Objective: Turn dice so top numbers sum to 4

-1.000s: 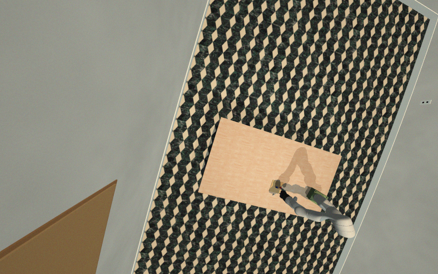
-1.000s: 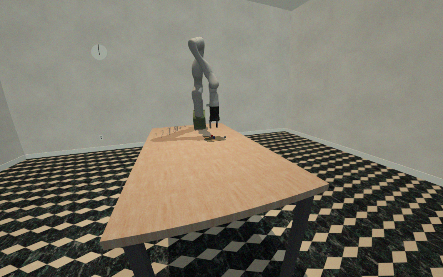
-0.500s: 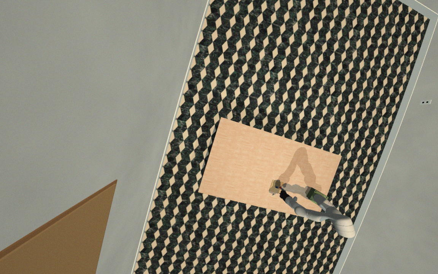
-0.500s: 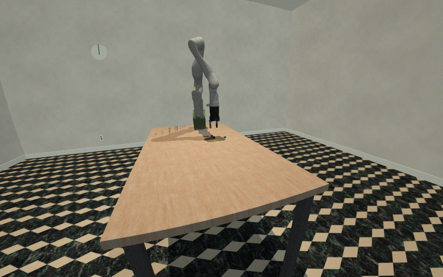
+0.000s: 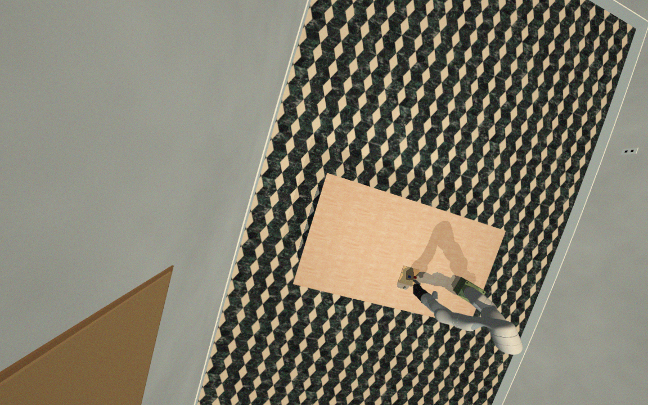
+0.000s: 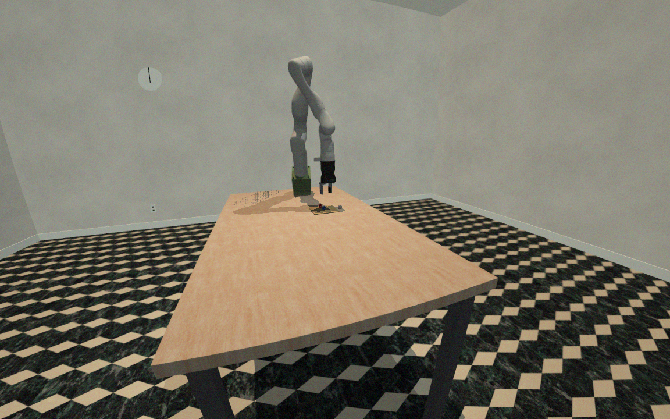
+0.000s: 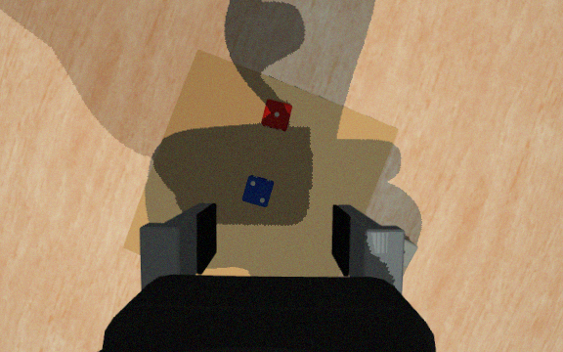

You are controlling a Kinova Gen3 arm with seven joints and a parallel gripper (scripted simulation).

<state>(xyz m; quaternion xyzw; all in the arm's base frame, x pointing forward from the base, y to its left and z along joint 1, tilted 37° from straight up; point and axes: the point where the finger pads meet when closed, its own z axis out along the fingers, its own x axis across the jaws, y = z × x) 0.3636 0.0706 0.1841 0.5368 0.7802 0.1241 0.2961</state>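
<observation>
Right now my hand is 100 mm above the white die and 80 mm to the right of it. Also, from my hand: tan mat: 110 mm below, 10 mm to the right; then blue die: 100 mm below, 10 mm to the right, 10 mm behind; then red die: 100 mm below, 50 mm behind, 20 mm to the right.
</observation>
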